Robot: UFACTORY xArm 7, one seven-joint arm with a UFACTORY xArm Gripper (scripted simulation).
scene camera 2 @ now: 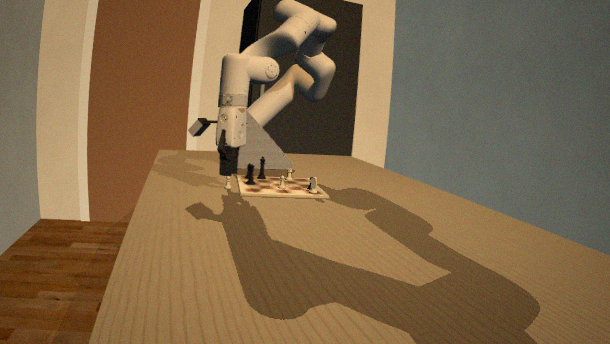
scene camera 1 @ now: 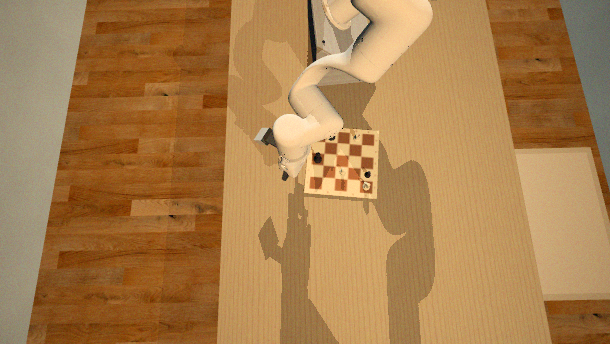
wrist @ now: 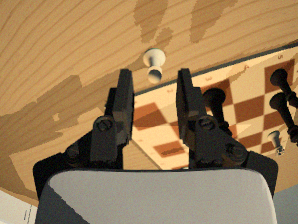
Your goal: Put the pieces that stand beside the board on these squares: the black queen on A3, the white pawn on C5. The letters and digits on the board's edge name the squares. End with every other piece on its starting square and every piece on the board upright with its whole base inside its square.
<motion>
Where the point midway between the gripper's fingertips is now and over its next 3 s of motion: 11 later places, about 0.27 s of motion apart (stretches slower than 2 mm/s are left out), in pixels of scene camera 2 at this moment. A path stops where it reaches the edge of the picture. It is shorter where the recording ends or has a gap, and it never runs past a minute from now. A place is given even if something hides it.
The gripper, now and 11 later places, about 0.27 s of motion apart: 228,174; 228,176; 228,181; 227,185; 227,187; 227,186; 228,183; 228,170; 228,154; 230,149; 238,148; 258,146
</motion>
